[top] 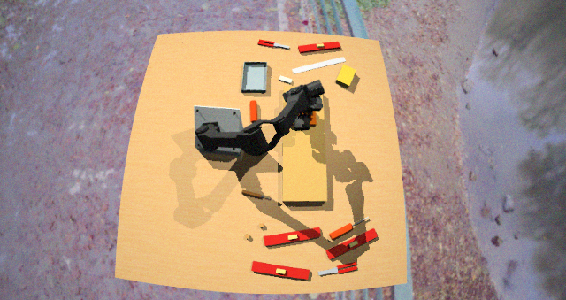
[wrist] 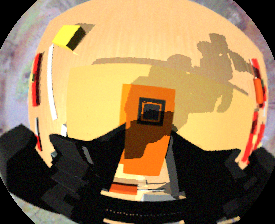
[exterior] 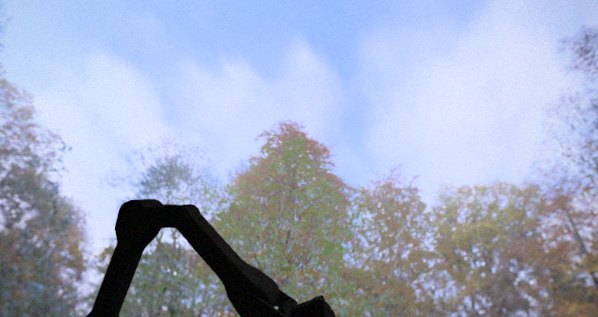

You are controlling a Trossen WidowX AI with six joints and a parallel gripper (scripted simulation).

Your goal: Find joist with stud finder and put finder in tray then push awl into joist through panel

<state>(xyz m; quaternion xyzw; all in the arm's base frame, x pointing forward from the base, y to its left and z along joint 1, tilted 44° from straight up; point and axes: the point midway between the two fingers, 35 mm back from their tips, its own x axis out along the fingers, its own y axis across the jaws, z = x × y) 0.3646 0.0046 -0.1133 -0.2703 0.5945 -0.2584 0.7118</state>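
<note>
The grey tray lies 21 cm behind my gripper tip, 24 cm to the left of it and 5 cm below it. From my gripper tip the other things lie so: orange stud finder 1 cm ahead, 2 cm above; then white cylinder 7 cm behind, 22 cm to the left, 6 cm below; then yellow block 24 cm ahead, 24 cm to the left, 5 cm below.
</note>
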